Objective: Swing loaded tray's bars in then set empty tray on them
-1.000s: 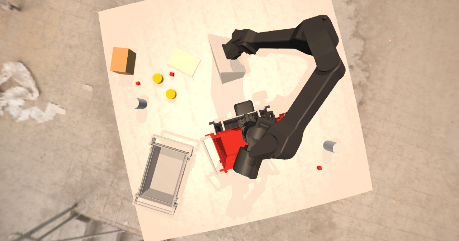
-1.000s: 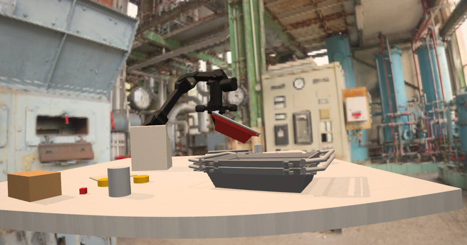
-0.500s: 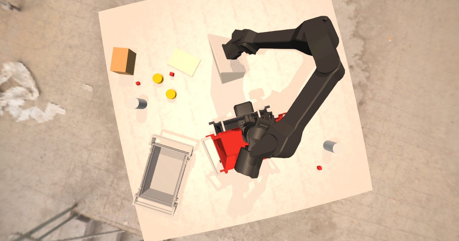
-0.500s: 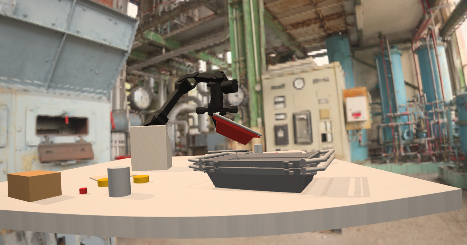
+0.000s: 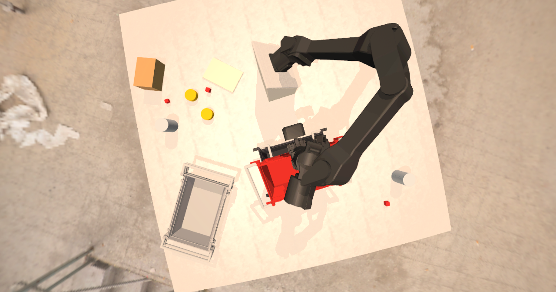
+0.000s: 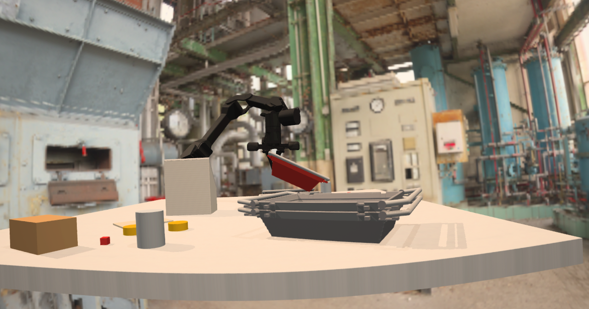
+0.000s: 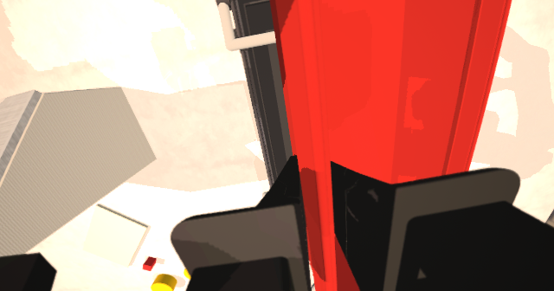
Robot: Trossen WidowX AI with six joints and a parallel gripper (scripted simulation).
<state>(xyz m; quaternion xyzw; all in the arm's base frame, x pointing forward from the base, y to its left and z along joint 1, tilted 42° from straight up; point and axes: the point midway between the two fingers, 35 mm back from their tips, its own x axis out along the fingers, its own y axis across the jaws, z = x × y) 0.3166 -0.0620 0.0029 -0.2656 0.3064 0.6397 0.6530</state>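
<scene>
Now: gripper tip 80 mm short of the red tray, 10 mm to the left of it and 10 mm above it. From my gripper tip the other things lie so: pale flat plate (410 mm behind, 180 mm to the right, 140 mm below); then orange box (500 mm behind, 470 mm to the right, 110 mm below).
</scene>
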